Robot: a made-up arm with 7 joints.
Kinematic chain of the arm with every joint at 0, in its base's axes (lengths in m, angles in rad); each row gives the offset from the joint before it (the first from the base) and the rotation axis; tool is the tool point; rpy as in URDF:
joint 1: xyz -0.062 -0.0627 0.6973 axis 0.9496 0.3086 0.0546
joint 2: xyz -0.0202 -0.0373 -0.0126 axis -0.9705 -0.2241 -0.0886
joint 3: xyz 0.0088 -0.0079 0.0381 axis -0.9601 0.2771 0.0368
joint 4: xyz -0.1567 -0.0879 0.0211 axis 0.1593 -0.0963 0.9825
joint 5: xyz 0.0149 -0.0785 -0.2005 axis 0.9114 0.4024 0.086
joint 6: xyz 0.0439 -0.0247 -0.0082 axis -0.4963 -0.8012 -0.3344
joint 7: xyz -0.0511 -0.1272 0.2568 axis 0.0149 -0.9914 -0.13
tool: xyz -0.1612 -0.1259 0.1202 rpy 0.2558 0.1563 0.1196
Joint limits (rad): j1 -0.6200..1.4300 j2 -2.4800..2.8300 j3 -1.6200..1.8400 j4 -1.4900..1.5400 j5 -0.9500..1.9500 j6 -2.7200..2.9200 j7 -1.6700..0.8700
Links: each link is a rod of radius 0.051 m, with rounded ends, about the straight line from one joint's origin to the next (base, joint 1, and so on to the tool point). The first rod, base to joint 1, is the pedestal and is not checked.
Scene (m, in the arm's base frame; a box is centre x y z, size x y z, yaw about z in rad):
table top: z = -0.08
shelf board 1: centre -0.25 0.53 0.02 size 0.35 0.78 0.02 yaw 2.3
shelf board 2: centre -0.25 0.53 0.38 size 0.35 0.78 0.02 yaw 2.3
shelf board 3: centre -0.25 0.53 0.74 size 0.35 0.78 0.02 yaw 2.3
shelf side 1: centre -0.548 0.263 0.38 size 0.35 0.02 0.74 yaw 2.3
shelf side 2: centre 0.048 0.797 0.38 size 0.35 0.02 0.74 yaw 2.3
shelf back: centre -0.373 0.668 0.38 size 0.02 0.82 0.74 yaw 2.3
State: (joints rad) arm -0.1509 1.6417 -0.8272 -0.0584 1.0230 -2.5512 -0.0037
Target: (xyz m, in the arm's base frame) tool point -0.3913 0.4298 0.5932
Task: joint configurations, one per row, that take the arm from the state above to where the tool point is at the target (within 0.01 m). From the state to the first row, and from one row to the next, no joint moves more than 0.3 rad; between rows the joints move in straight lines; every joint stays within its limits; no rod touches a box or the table.
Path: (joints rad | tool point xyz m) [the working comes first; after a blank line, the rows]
Joints at the target: 0.6151 0.9991 -1.3434 0.5097 1.5670 -2.7200 -0.2976
Straight joint move there: touches shelf board 2.

1: -0.1014 1.5821 -0.8646 -0.1319 1.2084 -2.5850 -0.2893 | 0.1716 -0.3338 0.1954
2: -0.0518 1.5226 -0.9019 -0.2054 1.3938 -2.6187 -0.5749 | 0.0921 -0.1128 0.1692
3: -0.0023 1.4630 -0.9393 -0.2789 1.5792 -2.6525 -0.8606 | -0.0028 0.0780 0.2516
4: 0.0473 1.4035 -0.9766 -0.3523 1.7646 -2.6862 -1.1462 | -0.0979 0.1882 0.4112
5: 0.0968 1.3439 -1.0140 -0.4258 1.9500 -2.7200 -1.4318 | -0.1809 0.1943 0.5932
6: 0.2264 1.2577 -1.0963 -0.1919 1.8543 -2.7200 -1.1483 | -0.2399 0.2609 0.5725
7: 0.3560 1.1715 -1.1787 0.0419 1.7585 -2.7200 -0.8647 | -0.3083 0.3205 0.5647
8: 0.4856 1.0853 -1.2610 0.2758 1.6628 -2.7200 -0.5811 | -0.3646 0.3748 0.5697
9: 0.6151 0.9991 -1.3434 0.5097 1.5670 -2.7200 -0.2976 | -0.3913 0.4298 0.5932

